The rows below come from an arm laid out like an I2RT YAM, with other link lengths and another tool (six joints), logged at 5 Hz.
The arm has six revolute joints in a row. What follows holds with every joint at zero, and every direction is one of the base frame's. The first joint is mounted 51.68 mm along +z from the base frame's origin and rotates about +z. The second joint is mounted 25.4 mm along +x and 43.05 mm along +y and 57.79 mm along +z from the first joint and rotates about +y. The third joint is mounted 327.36 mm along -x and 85.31 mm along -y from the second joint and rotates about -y. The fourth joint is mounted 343 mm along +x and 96.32 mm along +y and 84 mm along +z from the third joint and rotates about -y. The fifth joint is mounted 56.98 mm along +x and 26.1 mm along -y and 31.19 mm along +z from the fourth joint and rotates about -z. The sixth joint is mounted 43.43 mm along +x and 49.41 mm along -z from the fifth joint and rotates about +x. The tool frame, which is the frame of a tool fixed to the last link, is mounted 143 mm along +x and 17 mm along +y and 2 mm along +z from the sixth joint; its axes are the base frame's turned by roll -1.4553, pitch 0.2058 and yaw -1.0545 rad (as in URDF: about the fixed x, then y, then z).
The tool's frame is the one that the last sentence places.
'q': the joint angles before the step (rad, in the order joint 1, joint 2, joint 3, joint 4, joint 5, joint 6). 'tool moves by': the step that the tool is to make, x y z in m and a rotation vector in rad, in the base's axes. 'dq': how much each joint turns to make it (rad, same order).
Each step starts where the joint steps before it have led.
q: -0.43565 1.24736 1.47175 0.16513 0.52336 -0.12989
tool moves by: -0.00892 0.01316 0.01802 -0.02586 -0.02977 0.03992
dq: 0.00402 -0.02449 0.01310 -0.00200 -0.03730 0.00475
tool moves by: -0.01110 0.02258 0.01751 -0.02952 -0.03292 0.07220
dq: 0.01318 -0.04261 -0.00050 -0.00645 -0.05903 0.01477
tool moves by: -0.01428 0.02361 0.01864 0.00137 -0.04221 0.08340
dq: 0.01676 -0.04010 0.01981 -0.04140 -0.05124 0.05030
